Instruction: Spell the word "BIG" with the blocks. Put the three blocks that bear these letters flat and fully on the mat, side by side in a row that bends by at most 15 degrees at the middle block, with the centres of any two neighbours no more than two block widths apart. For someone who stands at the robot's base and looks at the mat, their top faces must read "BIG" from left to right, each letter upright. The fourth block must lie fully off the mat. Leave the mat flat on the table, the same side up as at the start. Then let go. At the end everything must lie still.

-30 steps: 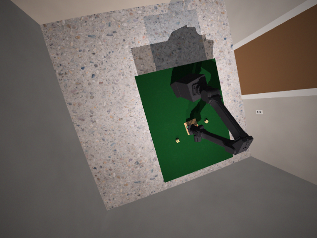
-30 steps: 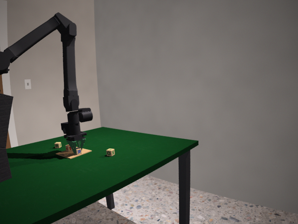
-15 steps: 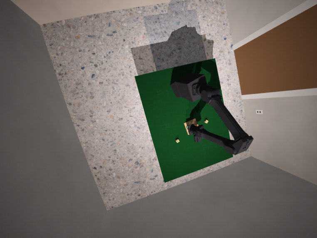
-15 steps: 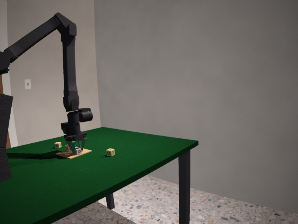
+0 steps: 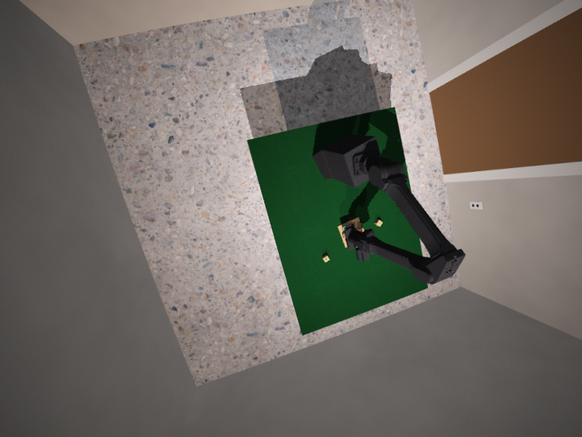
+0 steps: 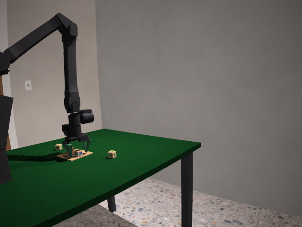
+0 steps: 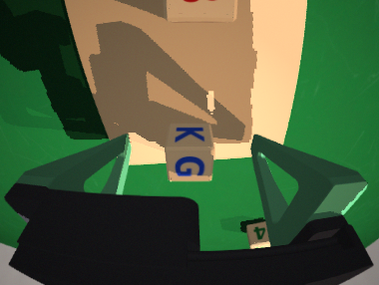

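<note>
Right now the tan mat is 50 mm to the left of my hand and 20 mm below it. Round my hand: I block 220 mm to the left, 10 mm behind; B block 90 mm to the left.
</note>
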